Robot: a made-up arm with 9 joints. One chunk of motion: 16 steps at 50 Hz.
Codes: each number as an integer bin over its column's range. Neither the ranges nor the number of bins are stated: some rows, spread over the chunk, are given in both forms.
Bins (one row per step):
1: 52 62 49 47 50 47 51 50 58
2: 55 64 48 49 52 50 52 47 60
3: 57 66 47 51 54 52 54 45 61
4: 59 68 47 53 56 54 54 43 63
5: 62 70 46 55 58 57 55 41 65
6: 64 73 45 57 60 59 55 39 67
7: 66 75 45 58 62 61 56 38 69
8: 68 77 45 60 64 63 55 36 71
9: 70 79 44 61 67 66 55 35 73
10: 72 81 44 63 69 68 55 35 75
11: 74 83 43 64 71 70 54 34 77
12: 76 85 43 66 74 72 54 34 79
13: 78 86 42 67 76 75 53 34 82
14: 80 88 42 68 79 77 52 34 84
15: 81 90 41 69 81 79 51 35 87
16: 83 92 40 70 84 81 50 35 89
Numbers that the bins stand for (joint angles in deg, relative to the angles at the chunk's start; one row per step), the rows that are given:
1: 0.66 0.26 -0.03 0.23 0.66 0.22 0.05 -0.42 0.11
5: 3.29 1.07 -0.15 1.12 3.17 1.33 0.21 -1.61 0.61
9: 5.40 1.98 -0.23 1.79 5.99 2.33 0.21 -2.40 1.18
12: 6.98 2.59 -0.27 2.35 8.19 3.00 0.17 -2.53 1.61
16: 8.82 3.30 -0.39 2.80 11.33 4.00 0.01 -2.40 2.32
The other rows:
2: 1.45 0.46 -0.07 0.45 1.29 0.55 0.09 -0.82 0.25
3: 1.97 0.66 -0.11 0.68 1.92 0.77 0.17 -1.08 0.32
4: 2.50 0.87 -0.11 0.90 2.54 1.00 0.17 -1.35 0.47
6: 3.82 1.37 -0.19 1.35 3.80 1.55 0.21 -1.87 0.75
7: 4.34 1.58 -0.19 1.46 4.43 1.78 0.26 -2.00 0.89
8: 4.87 1.78 -0.19 1.68 5.05 2.00 0.21 -2.27 1.04
10: 5.92 2.18 -0.23 2.02 6.62 2.56 0.21 -2.40 1.32
11: 6.45 2.39 -0.27 2.13 7.25 2.78 0.17 -2.53 1.46
13: 7.50 2.69 -0.31 2.46 8.82 3.34 0.13 -2.53 1.82
14: 8.03 2.89 -0.31 2.57 9.76 3.56 0.09 -2.53 1.96
15: 8.29 3.10 -0.35 2.68 10.38 3.78 0.05 -2.40 2.18

